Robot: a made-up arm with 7 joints. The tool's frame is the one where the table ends. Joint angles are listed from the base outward.
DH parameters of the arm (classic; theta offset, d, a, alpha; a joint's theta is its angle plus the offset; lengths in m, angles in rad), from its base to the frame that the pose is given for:
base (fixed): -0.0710 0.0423 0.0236 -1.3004
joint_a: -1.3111 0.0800 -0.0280 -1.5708
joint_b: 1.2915 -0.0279 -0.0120 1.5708
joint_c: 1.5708 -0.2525 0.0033 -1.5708
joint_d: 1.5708 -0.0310 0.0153 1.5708
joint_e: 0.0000 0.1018 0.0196 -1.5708
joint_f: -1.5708 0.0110 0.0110 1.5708
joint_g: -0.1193 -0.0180 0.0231 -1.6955
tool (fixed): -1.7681 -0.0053 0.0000 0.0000
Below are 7 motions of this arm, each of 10 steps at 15 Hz.
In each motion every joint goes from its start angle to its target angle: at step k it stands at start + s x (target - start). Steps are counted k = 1, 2, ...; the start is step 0. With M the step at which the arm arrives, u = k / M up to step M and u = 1 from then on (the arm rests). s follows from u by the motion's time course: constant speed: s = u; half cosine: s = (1 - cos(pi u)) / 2; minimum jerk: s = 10 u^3 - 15 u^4 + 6 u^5.
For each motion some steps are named. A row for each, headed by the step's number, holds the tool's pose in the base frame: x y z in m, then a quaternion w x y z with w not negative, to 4 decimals.
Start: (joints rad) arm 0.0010 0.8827 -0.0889 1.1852 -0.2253 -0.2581 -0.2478
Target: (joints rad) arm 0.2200 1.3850 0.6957 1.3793 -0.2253 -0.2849 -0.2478
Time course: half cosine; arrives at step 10
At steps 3, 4, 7, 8, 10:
3: -0.0673 0.3972 -0.1862 0.8333 -0.4604 -0.1549 -0.2638
4: -0.0697 0.4134 -0.1605 0.8569 -0.4101 -0.1777 -0.2568
7: -0.0667 0.4522 -0.0744 0.8994 -0.2486 -0.2517 -0.2567
8: -0.0631 0.4587 -0.0531 0.9022 -0.2105 -0.2702 -0.2619
10: -0.0592 0.4633 -0.0348 0.9024 -0.1788 -0.2863 -0.2681

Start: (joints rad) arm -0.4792 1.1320 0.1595 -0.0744 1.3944 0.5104 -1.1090
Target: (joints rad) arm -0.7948 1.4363 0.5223 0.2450 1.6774 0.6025 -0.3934
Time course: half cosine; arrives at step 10
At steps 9, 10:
9: 0.1384 0.3689 0.1136 0.9087 0.3907 -0.0329 -0.1430
10: 0.1365 0.3691 0.1166 0.9057 0.4004 -0.0370 -0.1342

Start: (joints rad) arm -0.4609 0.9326 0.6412 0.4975 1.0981 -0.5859 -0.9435
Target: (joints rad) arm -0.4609 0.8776 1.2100 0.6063 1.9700 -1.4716 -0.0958
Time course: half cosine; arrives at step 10
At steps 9, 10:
9: 0.1465 0.3839 -0.1029 0.5533 -0.1470 0.3059 -0.7607
10: 0.1459 0.3837 -0.1033 0.5485 -0.1486 0.3021 -0.7654

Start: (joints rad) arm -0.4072 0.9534 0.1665 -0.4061 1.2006 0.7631 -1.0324
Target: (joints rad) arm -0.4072 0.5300 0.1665 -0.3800 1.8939 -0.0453 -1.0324
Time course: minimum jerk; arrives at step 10
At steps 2, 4, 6, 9, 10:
2: 0.1567 0.2911 -0.0718 0.8317 -0.1449 0.0535 -0.5333
4: 0.1581 0.2731 -0.0871 0.8225 -0.0965 0.1290 -0.5454
6: 0.1596 0.2434 -0.1070 0.7994 -0.0419 0.2464 -0.5463
9: 0.1607 0.2151 -0.1221 0.7677 -0.0104 0.3529 -0.5348
10: 0.1607 0.2142 -0.1225 0.7666 -0.0098 0.3559 -0.5343

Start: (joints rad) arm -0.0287 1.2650 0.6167 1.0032 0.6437 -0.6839 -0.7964
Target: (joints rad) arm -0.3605 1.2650 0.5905 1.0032 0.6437 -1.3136 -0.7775
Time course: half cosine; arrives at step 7
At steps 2, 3, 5, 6, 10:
2: 0.0414 0.4481 -0.0697 0.6718 -0.4313 0.2252 -0.5586
3: 0.0593 0.4450 -0.0705 0.6327 -0.4018 0.2315 -0.6202
5: 0.0956 0.4360 -0.0680 0.5422 -0.3238 0.2472 -0.7349
6: 0.1070 0.4325 -0.0661 0.5105 -0.2940 0.2531 -0.7674
10: 0.1109 0.4311 -0.0652 0.4989 -0.2829 0.2553 -0.7784

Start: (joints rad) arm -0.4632 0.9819 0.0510 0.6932 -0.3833 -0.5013 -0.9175
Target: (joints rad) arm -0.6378 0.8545 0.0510 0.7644 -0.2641 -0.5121 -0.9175
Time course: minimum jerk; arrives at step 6
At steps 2, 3, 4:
2: 0.1762 0.3400 -0.1824 0.3639 -0.5288 -0.1650 -0.7488
3: 0.1909 0.3301 -0.1868 0.3543 -0.5250 -0.1686 -0.7553
4: 0.2060 0.3194 -0.1902 0.3440 -0.5214 -0.1713 -0.7619

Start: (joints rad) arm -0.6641 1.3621 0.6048 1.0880 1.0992 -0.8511 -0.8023
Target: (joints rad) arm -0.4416 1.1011 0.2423 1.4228 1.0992 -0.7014 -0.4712
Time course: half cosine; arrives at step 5
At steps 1, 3, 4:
1: 0.1423 0.4442 -0.0269 0.6977 -0.3331 0.2651 -0.5762
3: 0.1124 0.4331 -0.1084 0.6717 -0.4516 0.2806 -0.5159
4: 0.0904 0.4248 -0.1395 0.6614 -0.4958 0.2948 -0.4794

